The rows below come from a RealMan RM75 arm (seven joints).
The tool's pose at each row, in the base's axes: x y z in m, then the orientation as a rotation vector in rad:
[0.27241, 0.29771, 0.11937, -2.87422, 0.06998, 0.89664]
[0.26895, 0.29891, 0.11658, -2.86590, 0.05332, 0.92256]
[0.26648, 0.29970, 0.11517, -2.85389, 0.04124, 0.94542]
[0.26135, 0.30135, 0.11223, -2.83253, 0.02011, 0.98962]
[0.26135, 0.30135, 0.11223, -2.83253, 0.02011, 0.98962]
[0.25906, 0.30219, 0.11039, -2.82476, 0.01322, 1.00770]
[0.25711, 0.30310, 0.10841, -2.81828, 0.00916, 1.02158]
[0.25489, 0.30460, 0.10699, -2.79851, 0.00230, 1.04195]
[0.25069, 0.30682, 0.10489, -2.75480, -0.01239, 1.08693]
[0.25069, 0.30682, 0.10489, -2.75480, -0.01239, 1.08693]
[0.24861, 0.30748, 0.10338, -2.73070, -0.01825, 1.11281]
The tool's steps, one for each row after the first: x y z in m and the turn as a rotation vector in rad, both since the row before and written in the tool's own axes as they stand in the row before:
[-0.00126, -0.00060, 0.00439, -0.00292, -0.01873, -0.00940]
[-0.00118, -0.00044, 0.00267, 0.00191, -0.01744, -0.00781]
[-0.00234, -0.00093, 0.00560, 0.00177, -0.03332, -0.01299]
[0.00000, 0.00000, 0.00000, 0.00000, 0.00000, 0.00000]
[-0.00062, -0.00046, 0.00296, -0.00001, -0.01336, -0.00386]
[-0.00023, -0.00053, 0.00287, 0.00063, -0.01032, -0.00232]
[-0.00074, -0.00117, 0.00270, 0.00968, -0.01760, -0.00702]
[-0.00170, -0.00166, 0.00462, 0.02075, -0.03928, -0.01503]
[0.00000, 0.00000, 0.00000, 0.00000, 0.00000, 0.00000]
[-0.00045, -0.00027, 0.00260, 0.01119, -0.02244, -0.00654]

